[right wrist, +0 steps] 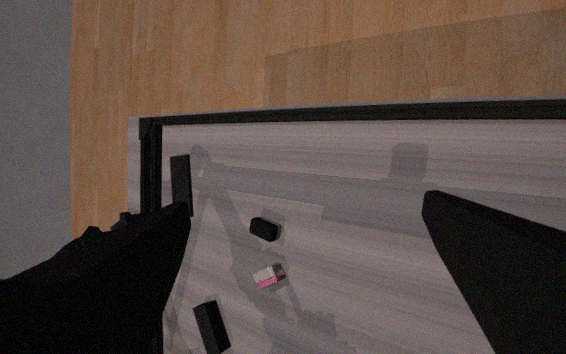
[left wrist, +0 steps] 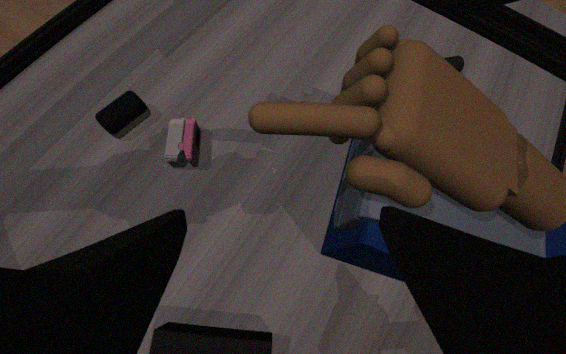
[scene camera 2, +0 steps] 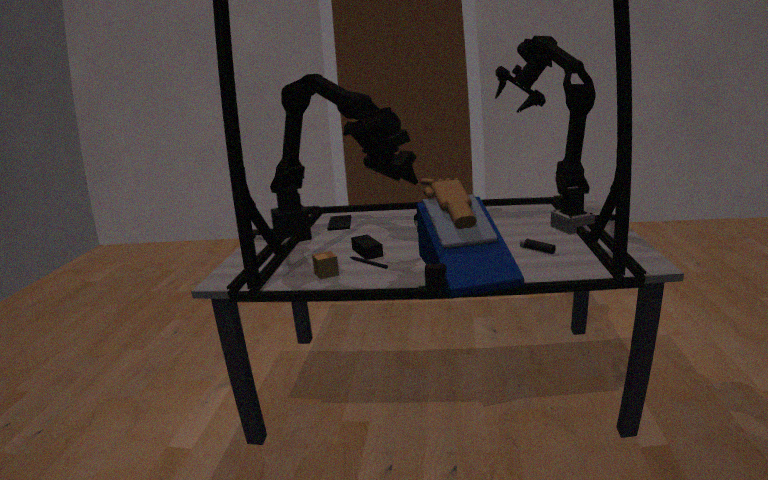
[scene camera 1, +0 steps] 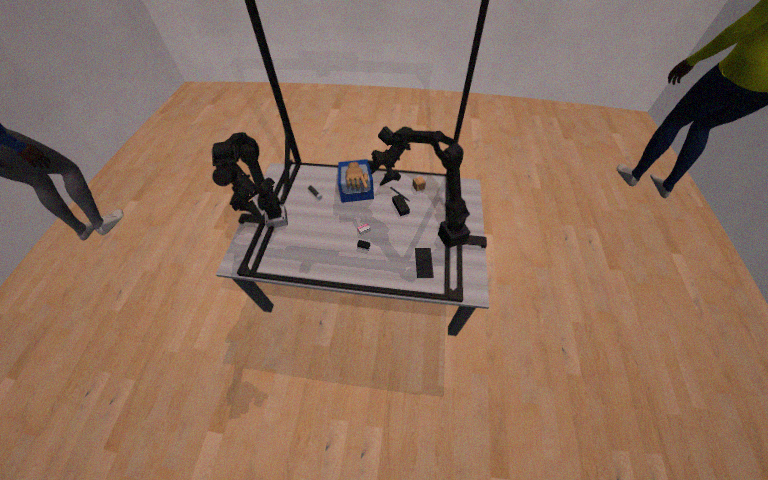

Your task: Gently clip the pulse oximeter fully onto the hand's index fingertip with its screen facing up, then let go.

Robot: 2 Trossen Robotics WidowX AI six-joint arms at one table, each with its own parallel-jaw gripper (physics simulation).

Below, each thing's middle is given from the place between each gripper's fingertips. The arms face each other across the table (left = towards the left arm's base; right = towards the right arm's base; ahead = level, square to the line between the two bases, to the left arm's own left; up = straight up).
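Index finger point(left wrist: 281, 118): my right hand is 37 cm past it, 26 cm to the right of it and 18 cm above it. Blue stand point(scene camera 2: 475, 269): 54 cm behind my right hand, 17 cm to the left of it, 32 cm below it. Going by their middles, of the things named here the index finger is the nearest to my right hand.
Index finger again: my left hand is 5 cm to the left of it, 2 cm short of it and 1 cm above it. Blue stand: 16 cm behind my left hand, 14 cm to the right of it, 15 cm below it. Of the things named here, going by their middles, the index finger is also the nearest to my left hand.
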